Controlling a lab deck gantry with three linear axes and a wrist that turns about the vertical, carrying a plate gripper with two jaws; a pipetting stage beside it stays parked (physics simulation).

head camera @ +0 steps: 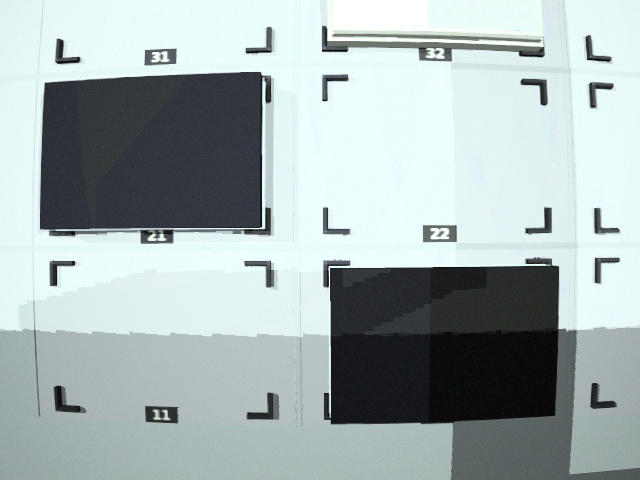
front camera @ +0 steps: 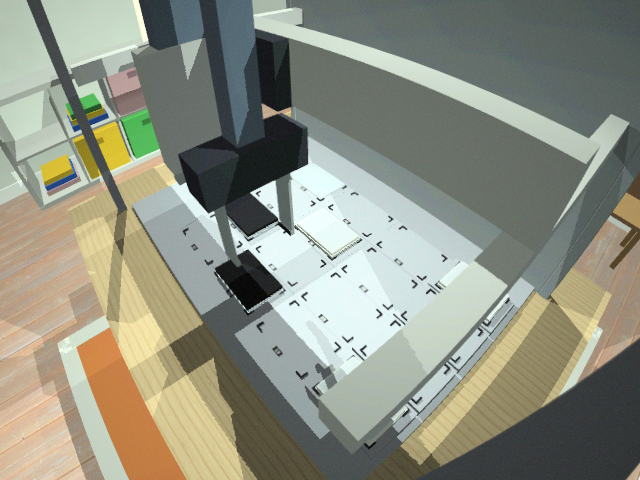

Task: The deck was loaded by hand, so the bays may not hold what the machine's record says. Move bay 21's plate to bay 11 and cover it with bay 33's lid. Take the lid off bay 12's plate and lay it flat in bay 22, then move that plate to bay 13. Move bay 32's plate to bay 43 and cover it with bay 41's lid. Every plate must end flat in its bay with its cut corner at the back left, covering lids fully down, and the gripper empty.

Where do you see a bay 22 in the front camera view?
At 295, 260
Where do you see a bay 11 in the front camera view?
204, 233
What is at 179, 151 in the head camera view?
A black lid.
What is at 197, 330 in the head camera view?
A bay 11.
